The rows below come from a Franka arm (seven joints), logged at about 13 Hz.
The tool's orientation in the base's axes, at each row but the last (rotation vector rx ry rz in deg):
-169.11 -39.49 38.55
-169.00 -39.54 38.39
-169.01 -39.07 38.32
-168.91 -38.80 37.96
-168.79 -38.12 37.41
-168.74 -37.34 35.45
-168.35 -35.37 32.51
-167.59 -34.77 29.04
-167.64 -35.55 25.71
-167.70 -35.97 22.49
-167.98 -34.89 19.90
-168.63 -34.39 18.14
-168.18 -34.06 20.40
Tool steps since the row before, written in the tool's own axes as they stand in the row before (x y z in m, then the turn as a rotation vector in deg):
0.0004 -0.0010 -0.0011 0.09 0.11 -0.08
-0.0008 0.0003 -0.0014 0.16 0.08 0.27
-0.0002 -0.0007 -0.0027 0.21 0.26 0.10
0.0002 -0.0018 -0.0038 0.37 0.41 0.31
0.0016 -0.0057 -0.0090 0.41 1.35 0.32
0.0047 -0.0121 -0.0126 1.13 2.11 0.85
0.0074 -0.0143 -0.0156 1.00 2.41 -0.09
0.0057 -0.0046 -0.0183 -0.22 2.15 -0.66
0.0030 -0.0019 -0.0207 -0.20 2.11 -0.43
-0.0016 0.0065 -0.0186 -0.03 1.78 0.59
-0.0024 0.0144 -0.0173 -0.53 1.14 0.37
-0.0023 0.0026 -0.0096 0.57 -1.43 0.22
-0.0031 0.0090 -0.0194 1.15 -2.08 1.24
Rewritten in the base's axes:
0.0004 0.0011 0.0010 0.15 -0.06 0.02
0.0001 -0.0005 0.0015 0.05 -0.02 -0.32
0.0007 0.0007 0.0026 0.23 -0.15 -0.21
0.0010 0.0019 0.0036 0.34 -0.23 -0.48
0.0028 0.0062 0.0084 0.74 -1.06 -0.64
0.0042 0.0133 0.0116 1.43 -1.47 -1.50
0.0068 0.0159 0.0142 1.78 -1.80 -0.64
0.0095 0.0058 0.0163 0.83 -2.08 0.31
0.0083 0.0019 0.0192 0.76 -2.02 0.09
0.0062 -0.0078 0.0171 0.50 -1.59 -0.87
0.0076 -0.0154 0.0147 -0.14 -1.22 -0.45
0.0011 -0.0040 0.0093 -0.07 1.55 -0.09
0.0055 -0.0109 0.0178 -0.05 2.45 -1.08

